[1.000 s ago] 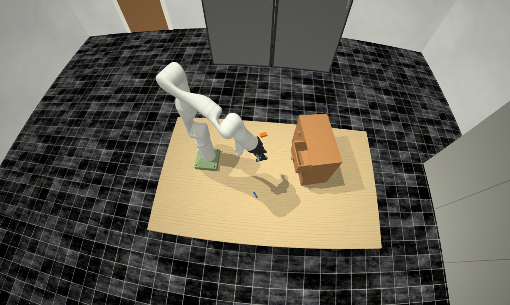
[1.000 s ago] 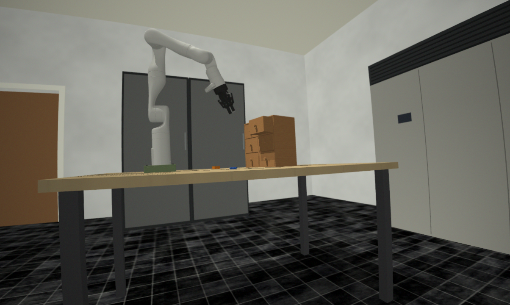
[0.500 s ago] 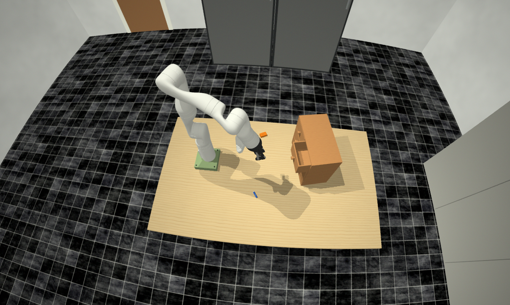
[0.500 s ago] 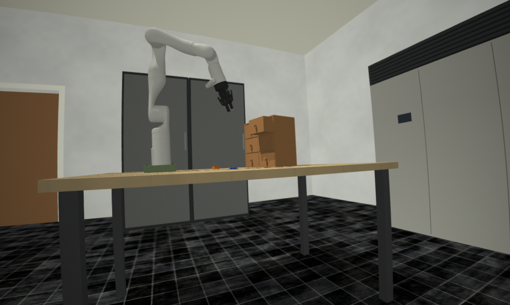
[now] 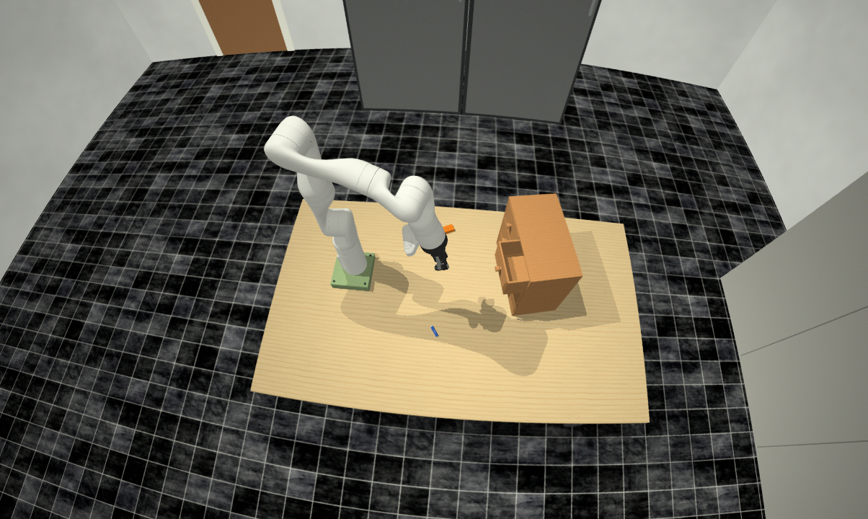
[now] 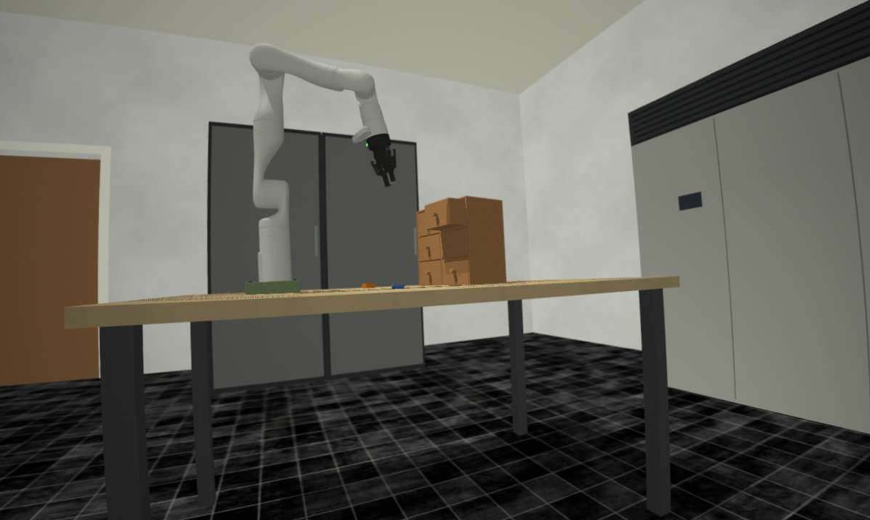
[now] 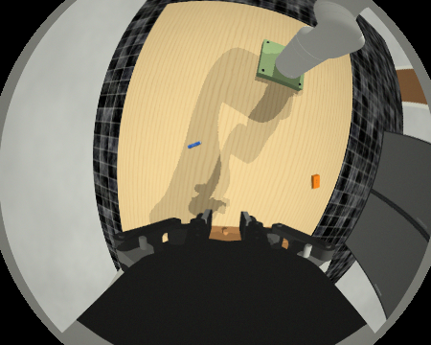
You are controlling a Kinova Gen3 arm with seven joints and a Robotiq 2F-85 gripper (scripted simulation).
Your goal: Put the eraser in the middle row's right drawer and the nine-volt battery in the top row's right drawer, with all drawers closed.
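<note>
The nine-volt battery is 340 mm below my hand, 330 mm to the left of it and 50 mm behind it. Round my hand: eraser (330 mm ahead, 230 mm below, 160 mm to the left); blue stick (350 mm below, 110 mm to the right).
</note>
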